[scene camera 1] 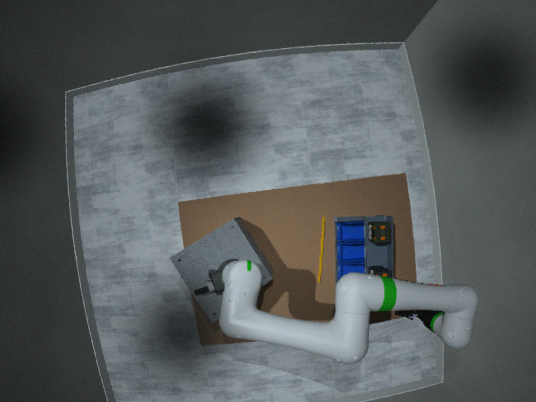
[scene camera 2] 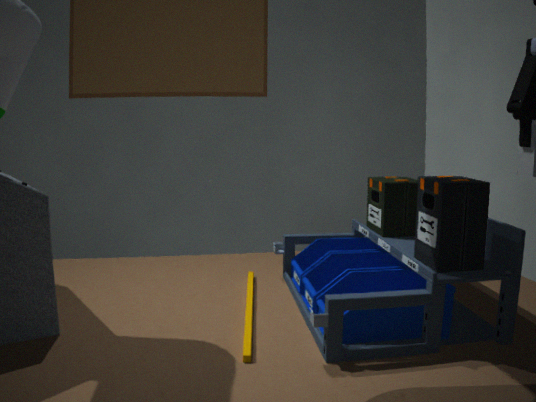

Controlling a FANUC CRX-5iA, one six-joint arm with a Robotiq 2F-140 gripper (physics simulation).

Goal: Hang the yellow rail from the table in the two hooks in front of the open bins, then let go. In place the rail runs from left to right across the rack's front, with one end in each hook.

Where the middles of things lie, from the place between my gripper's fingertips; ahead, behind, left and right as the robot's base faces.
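Green case (scene camera 2: 391,201): 2 cm behind my hand, 9 cm below it, 36 cm to the left of it.
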